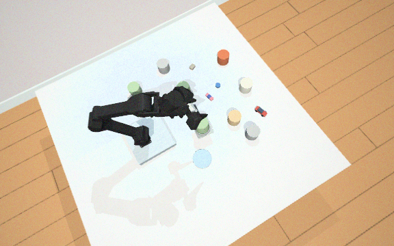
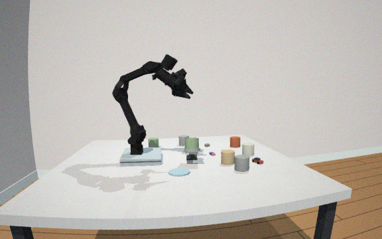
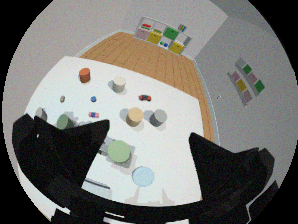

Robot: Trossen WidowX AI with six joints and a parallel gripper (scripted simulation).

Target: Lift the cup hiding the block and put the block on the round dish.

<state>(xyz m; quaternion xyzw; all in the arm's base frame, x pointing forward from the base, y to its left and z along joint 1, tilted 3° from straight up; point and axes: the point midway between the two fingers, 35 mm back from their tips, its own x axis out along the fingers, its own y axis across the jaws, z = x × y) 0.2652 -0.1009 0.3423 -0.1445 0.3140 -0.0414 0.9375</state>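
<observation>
Now: gripper tip 3 cm short of the mint-green block, 26 cm to the right of it and 31 cm above it. Also, from my gripper tip: tan cup: 18 cm ahead, 4 cm to the right, 31 cm below; balance beam: 1 cm ahead, 13 cm to the left, 31 cm below; small balance: 2 cm ahead, 13 cm to the left, 33 cm below.
</observation>
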